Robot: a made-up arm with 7 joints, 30 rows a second.
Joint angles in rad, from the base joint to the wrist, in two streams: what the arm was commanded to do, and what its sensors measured. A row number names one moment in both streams.
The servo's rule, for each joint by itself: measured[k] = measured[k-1] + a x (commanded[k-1-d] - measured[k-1]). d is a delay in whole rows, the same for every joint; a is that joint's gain. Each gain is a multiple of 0.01, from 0.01 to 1. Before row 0 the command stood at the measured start. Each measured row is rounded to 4 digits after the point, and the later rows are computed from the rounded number. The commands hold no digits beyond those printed.
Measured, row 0: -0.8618, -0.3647, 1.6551, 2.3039, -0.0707, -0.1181, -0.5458
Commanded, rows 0 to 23: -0.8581, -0.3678, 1.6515, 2.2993, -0.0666, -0.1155, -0.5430; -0.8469, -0.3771, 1.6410, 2.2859, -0.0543, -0.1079, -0.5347; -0.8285, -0.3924, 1.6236, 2.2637, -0.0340, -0.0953, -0.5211; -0.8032, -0.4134, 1.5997, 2.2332, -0.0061, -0.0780, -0.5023; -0.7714, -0.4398, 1.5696, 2.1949, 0.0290, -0.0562, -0.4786; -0.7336, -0.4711, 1.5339, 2.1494, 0.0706, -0.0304, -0.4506; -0.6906, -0.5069, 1.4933, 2.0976, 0.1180, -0.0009, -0.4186; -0.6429, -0.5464, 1.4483, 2.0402, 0.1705, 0.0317, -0.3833; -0.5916, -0.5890, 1.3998, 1.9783, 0.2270, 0.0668, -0.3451; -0.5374, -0.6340, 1.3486, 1.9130, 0.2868, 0.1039, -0.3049; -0.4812, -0.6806, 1.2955, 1.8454, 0.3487, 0.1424, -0.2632; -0.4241, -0.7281, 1.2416, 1.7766, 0.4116, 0.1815, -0.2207; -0.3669, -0.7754, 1.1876, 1.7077, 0.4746, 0.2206, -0.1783; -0.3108, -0.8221, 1.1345, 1.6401, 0.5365, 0.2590, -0.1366; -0.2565, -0.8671, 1.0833, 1.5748, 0.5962, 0.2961, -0.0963; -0.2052, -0.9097, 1.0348, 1.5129, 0.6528, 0.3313, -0.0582; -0.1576, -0.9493, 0.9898, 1.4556, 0.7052, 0.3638, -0.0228; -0.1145, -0.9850, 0.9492, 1.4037, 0.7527, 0.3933, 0.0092; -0.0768, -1.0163, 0.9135, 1.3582, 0.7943, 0.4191, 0.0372; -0.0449, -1.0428, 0.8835, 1.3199, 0.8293, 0.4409, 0.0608; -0.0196, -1.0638, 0.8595, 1.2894, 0.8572, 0.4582, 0.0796; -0.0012, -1.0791, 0.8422, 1.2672, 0.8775, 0.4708, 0.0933; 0.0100, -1.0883, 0.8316, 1.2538, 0.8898, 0.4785, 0.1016; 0.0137, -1.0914, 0.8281, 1.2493, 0.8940, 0.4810, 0.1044
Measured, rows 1 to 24: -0.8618, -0.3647, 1.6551, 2.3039, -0.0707, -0.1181, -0.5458; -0.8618, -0.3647, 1.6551, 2.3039, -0.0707, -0.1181, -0.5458; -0.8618, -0.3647, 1.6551, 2.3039, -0.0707, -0.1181, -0.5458; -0.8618, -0.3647, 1.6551, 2.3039, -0.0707, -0.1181, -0.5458; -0.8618, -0.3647, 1.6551, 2.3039, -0.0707, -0.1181, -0.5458; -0.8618, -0.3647, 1.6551, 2.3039, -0.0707, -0.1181, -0.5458; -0.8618, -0.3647, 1.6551, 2.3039, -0.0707, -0.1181, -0.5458; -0.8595, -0.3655, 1.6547, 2.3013, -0.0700, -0.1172, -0.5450; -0.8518, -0.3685, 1.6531, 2.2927, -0.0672, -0.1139, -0.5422; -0.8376, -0.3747, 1.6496, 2.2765, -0.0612, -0.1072, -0.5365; -0.8166, -0.3848, 1.6436, 2.2523, -0.0513, -0.0967, -0.5273; -0.7890, -0.3991, 1.6347, 2.2202, -0.0368, -0.0821, -0.5142; -0.7552, -0.4178, 1.6226, 2.1806, -0.0175, -0.0635, -0.4970; -0.7158, -0.4410, 1.6071, 2.1341, 0.0069, -0.0410, -0.4758; -0.6713, -0.4684, 1.5880, 2.0815, 0.0363, -0.0148, -0.4508; -0.6227, -0.4998, 1.5654, 2.0237, 0.0706, 0.0146, -0.4223; -0.5707, -0.5347, 1.5394, 1.9617, 0.1095, 0.0467, -0.3906; -0.5161, -0.5726, 1.5101, 1.8966, 0.1526, 0.0812, -0.3562; -0.4600, -0.6130, 1.4779, 1.8294, 0.1992, 0.1173, -0.3196; -0.4032, -0.6552, 1.4431, 1.7612, 0.2488, 0.1545, -0.2814; -0.3468, -0.6986, 1.4061, 1.6934, 0.3006, 0.1921, -0.2423; -0.2917, -0.7424, 1.3674, 1.6270, 0.3538, 0.2295, -0.2029; -0.2389, -0.7859, 1.3275, 1.5631, 0.4076, 0.2661, -0.1638; -0.1893, -0.8284, 1.2870, 1.5029, 0.4612, 0.3013, -0.1257
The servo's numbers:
d 7
a 0.61 0.26 0.12 0.56 0.18 0.36 0.27

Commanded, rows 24 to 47: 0.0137, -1.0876, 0.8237, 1.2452, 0.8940, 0.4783, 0.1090; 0.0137, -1.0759, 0.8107, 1.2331, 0.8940, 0.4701, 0.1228; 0.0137, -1.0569, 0.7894, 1.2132, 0.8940, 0.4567, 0.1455; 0.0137, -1.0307, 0.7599, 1.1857, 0.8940, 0.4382, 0.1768; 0.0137, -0.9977, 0.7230, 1.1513, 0.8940, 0.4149, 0.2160; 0.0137, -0.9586, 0.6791, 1.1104, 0.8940, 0.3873, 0.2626; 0.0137, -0.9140, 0.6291, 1.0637, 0.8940, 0.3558, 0.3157; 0.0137, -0.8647, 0.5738, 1.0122, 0.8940, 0.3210, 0.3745; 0.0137, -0.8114, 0.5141, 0.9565, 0.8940, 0.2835, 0.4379; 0.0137, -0.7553, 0.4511, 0.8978, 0.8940, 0.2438, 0.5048; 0.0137, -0.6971, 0.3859, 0.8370, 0.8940, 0.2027, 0.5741; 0.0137, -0.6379, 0.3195, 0.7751, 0.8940, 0.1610, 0.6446; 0.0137, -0.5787, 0.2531, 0.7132, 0.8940, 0.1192, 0.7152; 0.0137, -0.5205, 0.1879, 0.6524, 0.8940, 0.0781, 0.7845; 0.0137, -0.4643, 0.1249, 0.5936, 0.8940, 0.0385, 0.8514; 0.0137, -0.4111, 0.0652, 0.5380, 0.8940, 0.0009, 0.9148; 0.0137, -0.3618, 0.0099, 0.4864, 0.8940, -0.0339, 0.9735; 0.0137, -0.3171, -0.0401, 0.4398, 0.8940, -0.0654, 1.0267; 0.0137, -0.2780, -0.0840, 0.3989, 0.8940, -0.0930, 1.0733; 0.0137, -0.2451, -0.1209, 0.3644, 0.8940, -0.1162, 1.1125; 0.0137, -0.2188, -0.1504, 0.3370, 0.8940, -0.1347, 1.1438; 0.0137, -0.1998, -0.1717, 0.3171, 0.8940, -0.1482, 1.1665; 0.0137, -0.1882, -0.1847, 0.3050, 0.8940, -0.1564, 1.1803; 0.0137, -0.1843, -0.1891, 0.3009, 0.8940, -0.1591, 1.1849
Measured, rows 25 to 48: -0.1437, -0.8691, 1.2465, 1.4473, 0.5137, 0.3344, -0.0893; -0.1029, -0.9074, 1.2065, 1.3974, 0.5642, 0.3649, -0.0551; -0.0675, -0.9426, 1.1677, 1.3540, 0.6119, 0.3923, -0.0238; -0.0383, -0.9741, 1.1307, 1.3178, 0.6561, 0.4160, 0.0041; -0.0157, -1.0014, 1.0961, 1.2895, 0.6960, 0.4357, 0.0282; 0.0000, -1.0240, 1.0644, 1.2695, 0.7309, 0.4511, 0.0480; 0.0084, -1.0415, 1.0360, 1.2582, 0.7603, 0.4619, 0.0632; 0.0116, -1.0535, 1.0105, 1.2509, 0.7844, 0.4678, 0.0756; 0.0129, -1.0593, 0.9865, 1.2409, 0.8041, 0.4686, 0.0883; 0.0134, -1.0587, 0.9628, 1.2254, 0.8203, 0.4643, 0.1037; 0.0136, -1.0514, 0.9385, 1.2032, 0.8336, 0.4549, 0.1234; 0.0137, -1.0374, 0.9126, 1.1741, 0.8445, 0.4405, 0.1484; 0.0137, -1.0169, 0.8846, 1.1384, 0.8534, 0.4213, 0.1792; 0.0137, -0.9901, 0.8539, 1.0966, 0.8607, 0.3977, 0.2161; 0.0137, -0.9575, 0.8203, 1.0493, 0.8667, 0.3701, 0.2589; 0.0137, -0.9195, 0.7836, 0.9973, 0.8716, 0.3389, 0.3072; 0.0137, -0.8768, 0.7437, 0.9416, 0.8756, 0.3047, 0.3606; 0.0137, -0.8301, 0.7008, 0.8830, 0.8789, 0.2680, 0.4182; 0.0137, -0.7801, 0.6550, 0.8226, 0.8816, 0.2295, 0.4793; 0.0137, -0.7277, 0.6068, 0.7613, 0.8838, 0.1898, 0.5430; 0.0137, -0.6738, 0.5565, 0.7003, 0.8856, 0.1496, 0.6082; 0.0137, -0.6193, 0.5047, 0.6405, 0.8871, 0.1096, 0.6739; 0.0137, -0.5652, 0.4520, 0.5831, 0.8883, 0.0705, 0.7389; 0.0137, -0.5123, 0.3989, 0.5289, 0.8893, 0.0329, 0.8022
